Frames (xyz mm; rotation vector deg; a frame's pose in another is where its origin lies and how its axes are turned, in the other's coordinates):
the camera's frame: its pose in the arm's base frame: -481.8 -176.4 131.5 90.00 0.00 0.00
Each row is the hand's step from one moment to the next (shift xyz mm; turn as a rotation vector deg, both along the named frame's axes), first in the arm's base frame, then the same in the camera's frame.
Working: the arm's base frame: its pose in the camera's frame: 481.8 -131.5 -176.4 -90.00 0.00 0.00

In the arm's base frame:
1: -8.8 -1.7 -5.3 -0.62 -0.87 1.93
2: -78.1 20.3 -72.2 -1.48 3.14 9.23
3: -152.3 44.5 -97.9 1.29 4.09 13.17
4: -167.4 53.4 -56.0 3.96 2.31 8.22
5: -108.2 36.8 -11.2 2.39 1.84 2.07
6: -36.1 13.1 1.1 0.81 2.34 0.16
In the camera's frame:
1: -8.8 -5.3 1.7 -0.62 1.93 0.87
2: -78.1 -72.2 -20.3 -1.48 9.23 -3.14
3: -152.3 -97.9 -44.5 1.29 13.17 -4.09
4: -167.4 -56.0 -53.4 3.96 8.22 -2.31
5: -108.2 -11.2 -36.8 2.39 2.07 -1.84
6: -36.1 1.1 -13.1 0.81 0.16 -2.34

